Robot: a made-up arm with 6 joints. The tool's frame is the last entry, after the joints. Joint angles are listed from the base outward. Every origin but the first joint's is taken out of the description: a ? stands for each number. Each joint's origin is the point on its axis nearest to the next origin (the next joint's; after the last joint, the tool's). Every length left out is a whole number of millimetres.
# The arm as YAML. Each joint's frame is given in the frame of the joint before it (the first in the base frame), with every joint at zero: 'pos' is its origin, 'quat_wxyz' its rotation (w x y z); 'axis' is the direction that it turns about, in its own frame. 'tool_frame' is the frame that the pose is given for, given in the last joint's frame.
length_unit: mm
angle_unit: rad
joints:
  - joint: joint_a
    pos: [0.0, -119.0, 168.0]
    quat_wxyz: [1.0, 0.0, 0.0, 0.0]
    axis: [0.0, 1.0, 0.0]
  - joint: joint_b
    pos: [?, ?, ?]
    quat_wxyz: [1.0, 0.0, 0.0, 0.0]
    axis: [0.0, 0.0, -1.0]
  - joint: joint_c
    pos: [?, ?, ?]
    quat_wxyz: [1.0, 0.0, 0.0, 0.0]
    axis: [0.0, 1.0, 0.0]
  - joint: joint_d
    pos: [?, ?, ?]
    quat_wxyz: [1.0, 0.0, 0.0, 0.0]
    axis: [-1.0, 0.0, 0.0]
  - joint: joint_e
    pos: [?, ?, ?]
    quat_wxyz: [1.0, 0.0, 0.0, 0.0]
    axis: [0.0, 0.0, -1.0]
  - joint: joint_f
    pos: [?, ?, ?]
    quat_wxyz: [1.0, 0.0, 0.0, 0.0]
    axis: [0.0, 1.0, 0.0]
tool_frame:
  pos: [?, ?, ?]
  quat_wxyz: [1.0, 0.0, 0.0, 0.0]
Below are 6 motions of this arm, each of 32 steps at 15 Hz.
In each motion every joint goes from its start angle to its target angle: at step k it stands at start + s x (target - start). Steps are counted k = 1, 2, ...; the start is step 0. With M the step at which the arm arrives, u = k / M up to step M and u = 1 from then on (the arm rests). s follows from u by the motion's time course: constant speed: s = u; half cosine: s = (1 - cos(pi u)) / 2; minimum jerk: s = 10 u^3 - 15 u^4 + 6 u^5.
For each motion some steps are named. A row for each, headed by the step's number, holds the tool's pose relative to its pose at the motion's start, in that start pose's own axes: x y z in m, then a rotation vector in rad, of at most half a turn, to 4 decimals.
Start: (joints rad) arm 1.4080 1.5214 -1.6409 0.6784 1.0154 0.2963
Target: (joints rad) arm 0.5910 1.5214 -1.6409 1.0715 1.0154 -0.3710
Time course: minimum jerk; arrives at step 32
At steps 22, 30, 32:
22: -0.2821 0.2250 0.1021 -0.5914 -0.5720 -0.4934
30: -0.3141 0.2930 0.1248 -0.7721 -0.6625 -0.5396
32: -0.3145 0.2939 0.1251 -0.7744 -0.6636 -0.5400

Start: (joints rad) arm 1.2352 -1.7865 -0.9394 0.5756 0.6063 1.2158
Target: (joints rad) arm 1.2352 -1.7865 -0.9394 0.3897 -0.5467 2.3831
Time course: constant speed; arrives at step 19
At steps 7, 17, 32:
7: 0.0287 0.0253 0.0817 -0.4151 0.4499 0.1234
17: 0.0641 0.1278 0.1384 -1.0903 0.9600 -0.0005
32: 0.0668 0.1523 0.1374 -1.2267 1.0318 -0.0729

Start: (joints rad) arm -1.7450 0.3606 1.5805 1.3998 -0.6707 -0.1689
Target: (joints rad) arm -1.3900 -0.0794 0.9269 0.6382 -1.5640 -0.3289
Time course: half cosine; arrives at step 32
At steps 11, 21, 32:
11: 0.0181 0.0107 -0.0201 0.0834 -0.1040 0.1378
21: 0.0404 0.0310 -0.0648 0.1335 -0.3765 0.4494
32: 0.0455 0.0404 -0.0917 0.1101 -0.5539 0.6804

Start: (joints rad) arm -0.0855 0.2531 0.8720 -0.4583 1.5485 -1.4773
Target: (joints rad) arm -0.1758 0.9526 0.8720 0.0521 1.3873 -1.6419
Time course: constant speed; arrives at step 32
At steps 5, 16, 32:
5: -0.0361 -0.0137 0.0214 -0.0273 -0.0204 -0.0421
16: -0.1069 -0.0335 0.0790 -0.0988 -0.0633 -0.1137
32: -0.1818 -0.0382 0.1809 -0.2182 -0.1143 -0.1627

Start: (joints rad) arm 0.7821 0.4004 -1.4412 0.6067 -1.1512 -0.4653
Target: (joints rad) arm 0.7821 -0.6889 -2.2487 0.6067 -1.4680 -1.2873
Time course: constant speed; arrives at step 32
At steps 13, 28, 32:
13: 0.0381 0.0332 -0.1537 -0.1130 -0.8385 -0.0065
28: 0.1983 0.0529 -0.2157 -0.3344 -1.7269 -0.1134
32: 0.2455 0.0502 -0.2045 -0.4184 -1.9410 -0.1612

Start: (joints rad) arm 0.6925 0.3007 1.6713 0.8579 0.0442 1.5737
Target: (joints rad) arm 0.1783 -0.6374 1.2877 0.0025 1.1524 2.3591
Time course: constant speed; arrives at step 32
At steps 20, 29, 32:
20: 0.1507 0.0225 -0.1587 0.9057 -0.0209 0.3532
29: 0.2553 0.0339 -0.1999 1.1014 -0.0977 0.7040
32: 0.2913 0.0358 -0.2070 1.1282 -0.1274 0.8322

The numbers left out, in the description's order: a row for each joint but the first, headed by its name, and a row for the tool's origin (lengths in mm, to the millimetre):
joint_b: -12.0 0.0 -31.0
joint_c: -20.0 -133.0 0.0
joint_d: -390.0 0.0 -47.0
joint_e: 0.0 -22.0 176.0
joint_f: 82.0 -123.0 0.0
tool: -79.0 0.0 -19.0

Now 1 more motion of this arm.
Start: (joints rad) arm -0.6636 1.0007 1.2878 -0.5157 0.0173 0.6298
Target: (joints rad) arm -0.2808 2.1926 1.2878 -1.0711 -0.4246 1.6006
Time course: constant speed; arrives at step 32
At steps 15, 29, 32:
15: 0.0721 0.0200 -0.2104 0.5476 0.2170 0.4860
29: 0.1954 0.1660 -0.3789 0.7510 0.0516 1.0187
32: 0.2287 0.2085 -0.4000 0.7497 -0.0268 1.1169

